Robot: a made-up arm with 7 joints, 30 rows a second.
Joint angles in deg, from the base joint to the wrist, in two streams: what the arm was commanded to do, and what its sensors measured. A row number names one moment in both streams.
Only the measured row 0 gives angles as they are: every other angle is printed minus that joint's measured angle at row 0.
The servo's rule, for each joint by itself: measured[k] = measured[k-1] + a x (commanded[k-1-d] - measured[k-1]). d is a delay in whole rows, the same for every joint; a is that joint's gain. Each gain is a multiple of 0.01, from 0.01 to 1. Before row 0 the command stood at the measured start. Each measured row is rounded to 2 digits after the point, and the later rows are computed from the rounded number. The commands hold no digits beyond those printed.
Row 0, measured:
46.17 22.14 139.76 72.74 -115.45 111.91 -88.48
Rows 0 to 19, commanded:
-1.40 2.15 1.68 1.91 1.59 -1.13 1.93
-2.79 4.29 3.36 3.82 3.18 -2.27 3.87
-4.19 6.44 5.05 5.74 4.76 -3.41 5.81
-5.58 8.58 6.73 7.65 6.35 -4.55 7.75
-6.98 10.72 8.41 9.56 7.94 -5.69 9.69
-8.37 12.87 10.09 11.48 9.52 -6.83 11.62
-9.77 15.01 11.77 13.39 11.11 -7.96 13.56
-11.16 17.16 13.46 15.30 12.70 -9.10 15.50
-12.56 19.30 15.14 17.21 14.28 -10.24 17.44
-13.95 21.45 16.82 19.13 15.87 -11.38 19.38
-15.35 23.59 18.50 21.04 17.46 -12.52 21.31
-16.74 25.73 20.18 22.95 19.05 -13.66 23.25
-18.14 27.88 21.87 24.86 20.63 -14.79 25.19
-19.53 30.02 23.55 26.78 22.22 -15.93 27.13
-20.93 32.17 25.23 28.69 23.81 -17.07 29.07
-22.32 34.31 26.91 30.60 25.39 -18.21 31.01
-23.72 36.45 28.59 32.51 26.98 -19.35 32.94
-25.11 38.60 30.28 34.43 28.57 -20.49 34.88
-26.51 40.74 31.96 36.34 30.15 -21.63 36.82
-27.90 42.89 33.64 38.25 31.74 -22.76 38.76
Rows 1 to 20, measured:
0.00 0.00 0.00 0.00 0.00 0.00 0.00
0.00 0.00 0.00 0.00 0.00 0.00 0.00
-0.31 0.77 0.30 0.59 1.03 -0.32 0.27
-0.86 2.04 0.85 1.59 2.43 -0.87 0.77
-1.59 3.62 1.61 2.88 3.94 -1.58 1.48
-2.47 5.41 2.53 4.36 5.51 -2.41 2.36
-3.46 7.32 3.59 5.97 7.09 -3.33 3.39
-4.54 9.32 4.76 7.68 8.67 -4.31 4.54
-5.69 11.37 6.02 9.45 10.26 -5.33 5.80
-6.89 13.45 7.36 11.26 11.85 -6.39 7.16
-8.14 15.56 8.76 13.10 13.43 -7.47 8.60
-9.42 17.68 10.21 14.97 15.02 -8.56 10.11
-10.72 19.81 11.70 16.85 16.61 -9.67 11.68
-12.04 21.94 13.23 18.74 18.20 -10.79 13.30
-13.38 24.08 14.79 20.64 19.78 -11.91 14.96
-14.73 26.22 16.37 22.54 21.37 -13.04 16.66
-16.09 28.36 17.96 24.45 22.96 -14.17 18.40
-17.46 30.50 19.57 26.36 24.54 -15.30 20.17
-18.84 32.64 21.19 28.27 26.13 -16.43 21.96
-20.22 34.79 22.83 30.18 27.72 -17.57 23.77
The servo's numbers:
d 2
a 0.22 0.36 0.18 0.31 0.65 0.28 0.14

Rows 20 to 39, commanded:
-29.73 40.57 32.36 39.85 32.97 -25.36 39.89
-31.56 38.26 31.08 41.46 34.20 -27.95 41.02
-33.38 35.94 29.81 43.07 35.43 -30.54 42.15
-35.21 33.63 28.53 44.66 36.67 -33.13 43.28
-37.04 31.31 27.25 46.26 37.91 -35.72 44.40
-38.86 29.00 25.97 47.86 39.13 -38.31 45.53
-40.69 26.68 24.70 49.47 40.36 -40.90 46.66
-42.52 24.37 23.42 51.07 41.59 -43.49 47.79
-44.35 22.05 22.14 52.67 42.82 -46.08 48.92
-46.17 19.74 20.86 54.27 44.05 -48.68 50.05
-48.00 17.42 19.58 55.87 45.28 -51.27 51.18
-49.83 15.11 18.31 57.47 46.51 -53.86 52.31
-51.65 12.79 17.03 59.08 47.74 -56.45 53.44
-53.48 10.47 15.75 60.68 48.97 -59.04 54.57
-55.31 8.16 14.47 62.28 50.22 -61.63 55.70
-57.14 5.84 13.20 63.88 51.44 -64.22 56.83
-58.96 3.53 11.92 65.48 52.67 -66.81 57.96
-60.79 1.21 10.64 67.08 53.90 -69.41 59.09
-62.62 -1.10 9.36 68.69 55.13 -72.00 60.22
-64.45 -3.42 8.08 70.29 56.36 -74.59 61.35
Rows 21 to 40, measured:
-21.60 36.93 24.47 32.09 29.30 -18.71 25.60
-22.99 39.08 26.12 34.00 30.89 -19.84 27.44
-24.47 39.62 27.24 35.81 32.24 -21.39 29.18
-26.03 39.13 27.93 37.56 33.51 -23.23 30.84
-27.65 37.98 28.27 39.27 34.76 -25.28 32.42
-29.31 36.41 28.32 40.94 36.00 -27.48 33.94
-31.01 34.57 28.13 42.59 37.24 -29.79 35.40
-32.74 32.56 27.74 44.22 38.47 -32.18 36.82
-34.49 30.44 27.19 45.85 39.70 -34.62 38.20
-36.26 28.25 26.51 47.47 40.93 -37.10 39.54
-38.04 26.02 25.72 49.08 42.16 -39.61 40.85
-39.83 23.76 24.85 50.69 43.39 -42.15 42.14
-41.63 21.48 23.90 52.30 44.62 -44.70 43.41
-43.43 19.19 22.89 53.90 45.85 -47.26 44.66
-45.24 16.89 21.84 55.51 47.08 -49.83 45.89
-47.05 14.58 20.74 57.11 48.31 -52.41 47.11
-48.87 12.27 19.61 58.71 49.55 -54.99 48.31
-50.69 9.96 18.46 60.31 50.78 -57.57 49.50
-52.51 7.65 17.28 61.91 52.01 -60.16 50.68
-54.33 5.33 16.08 63.51 53.24 -62.75 51.86

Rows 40 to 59, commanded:
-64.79 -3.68 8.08 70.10 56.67 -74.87 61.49
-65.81 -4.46 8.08 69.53 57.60 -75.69 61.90
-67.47 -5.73 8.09 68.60 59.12 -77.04 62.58
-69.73 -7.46 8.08 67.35 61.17 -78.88 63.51
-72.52 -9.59 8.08 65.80 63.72 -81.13 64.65
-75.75 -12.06 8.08 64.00 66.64 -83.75 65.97
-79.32 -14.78 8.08 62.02 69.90 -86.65 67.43
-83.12 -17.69 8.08 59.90 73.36 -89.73 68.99
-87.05 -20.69 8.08 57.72 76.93 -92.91 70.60
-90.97 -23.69 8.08 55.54 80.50 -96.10 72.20
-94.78 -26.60 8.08 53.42 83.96 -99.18 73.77
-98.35 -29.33 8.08 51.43 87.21 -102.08 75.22
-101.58 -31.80 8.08 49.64 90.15 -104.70 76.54
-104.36 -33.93 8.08 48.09 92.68 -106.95 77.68
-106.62 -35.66 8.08 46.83 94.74 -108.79 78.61
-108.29 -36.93 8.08 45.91 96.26 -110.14 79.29
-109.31 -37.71 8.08 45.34 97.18 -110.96 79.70
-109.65 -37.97 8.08 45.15 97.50 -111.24 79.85
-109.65 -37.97 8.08 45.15 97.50 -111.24 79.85
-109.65 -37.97 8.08 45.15 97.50 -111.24 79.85
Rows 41 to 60, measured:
-56.15 3.02 14.87 65.12 54.47 -65.34 53.03
-57.98 0.70 13.65 66.72 55.70 -67.93 54.19
-59.48 -0.88 12.65 67.77 56.33 -69.87 55.21
-60.87 -2.17 11.83 68.32 57.16 -71.50 56.15
-62.32 -3.45 11.16 68.41 58.43 -73.05 57.05
-63.95 -4.89 10.61 68.08 60.21 -74.68 57.95
-65.84 -6.58 10.15 67.37 62.49 -76.49 58.89
-68.02 -8.55 9.78 66.33 65.19 -78.52 59.88
-70.51 -10.79 9.47 64.99 68.25 -80.80 60.94
-73.28 -13.27 9.22 63.41 71.57 -83.30 62.07
-76.31 -15.94 9.01 61.65 75.05 -85.99 63.26
-79.54 -18.73 8.84 59.76 78.59 -88.82 64.51
-82.89 -21.56 8.70 57.79 82.08 -91.72 65.81
-86.29 -24.36 8.59 55.82 85.41 -94.62 67.13
-89.65 -27.04 8.50 53.90 88.49 -97.44 68.45
-92.89 -29.52 8.42 52.10 91.21 -100.10 69.74
-95.91 -31.73 8.36 50.47 93.50 -102.53 70.98
-98.63 -33.60 8.31 49.06 95.29 -104.66 72.14
-100.98 -35.08 8.27 47.91 96.52 -106.42 73.20
-102.89 -36.12 8.24 47.05 97.16 -107.77 74.13

